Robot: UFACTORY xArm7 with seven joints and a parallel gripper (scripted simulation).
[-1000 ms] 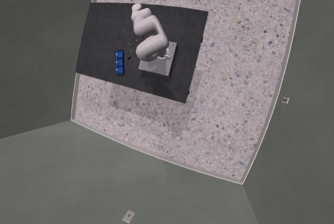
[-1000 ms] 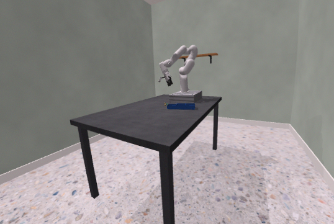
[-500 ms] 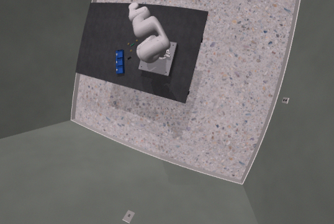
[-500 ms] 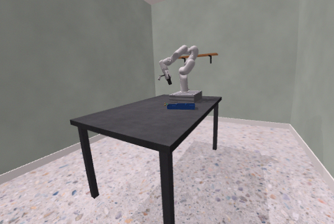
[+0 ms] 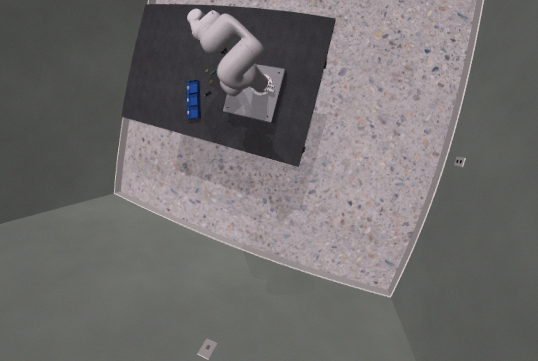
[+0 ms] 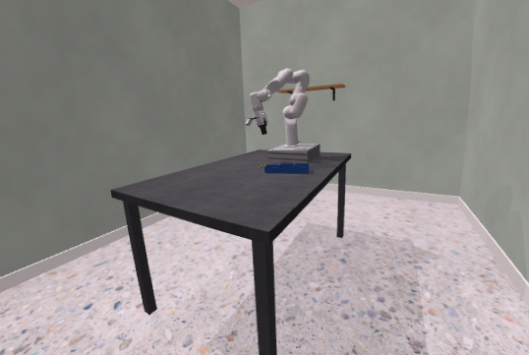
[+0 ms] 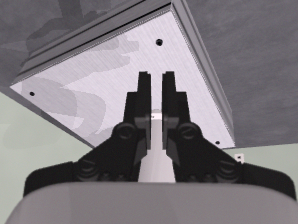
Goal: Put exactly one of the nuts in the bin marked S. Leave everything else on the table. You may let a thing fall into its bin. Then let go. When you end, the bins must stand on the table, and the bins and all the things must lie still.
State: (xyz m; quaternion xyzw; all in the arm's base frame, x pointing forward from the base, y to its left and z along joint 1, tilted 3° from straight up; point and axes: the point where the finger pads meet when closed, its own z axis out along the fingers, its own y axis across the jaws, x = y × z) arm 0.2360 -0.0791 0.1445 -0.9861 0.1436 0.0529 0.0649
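My gripper is now 19 cm short of the blue bin, 33 cm to the right of it and 20 cm above it. From my hand the other things lie so: black cylinder 11 cm ahead, 26 cm to the left, 21 cm below; green battery 13 cm ahead, 11 cm to the left, 22 cm below.
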